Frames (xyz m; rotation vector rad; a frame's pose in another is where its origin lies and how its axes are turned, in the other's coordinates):
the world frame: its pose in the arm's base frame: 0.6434 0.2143 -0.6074 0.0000 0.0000 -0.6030
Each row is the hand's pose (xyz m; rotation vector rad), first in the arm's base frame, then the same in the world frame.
Working: the arm's base frame: its pose in the world frame: -0.4084 -0.5414 0.6074 0.0000 0.0000 0.6030

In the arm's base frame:
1: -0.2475 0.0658 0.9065 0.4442 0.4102 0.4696
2: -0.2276 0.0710 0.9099 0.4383 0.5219 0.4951
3: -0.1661 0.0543 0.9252 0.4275 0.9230 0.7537
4: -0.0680 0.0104 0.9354 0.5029 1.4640 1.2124
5: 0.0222 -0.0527 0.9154 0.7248 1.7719 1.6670
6: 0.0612 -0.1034 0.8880 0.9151 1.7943 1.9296
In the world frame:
1: -0.6496 -0.6276 1.5139 0.3144 0.5444 1.0533
2: -0.6361 -0.6120 1.5173 0.2744 0.6543 1.0734
3: -0.5760 -0.5909 1.5326 0.1415 1.0639 1.3000
4: -0.4703 -0.5714 1.5428 0.0492 1.6747 1.6740
5: -0.3602 -0.5722 1.5228 0.1848 2.1239 2.0338
6: -0.2993 -0.5918 1.4954 -0.3699 -2.1536 -2.1589

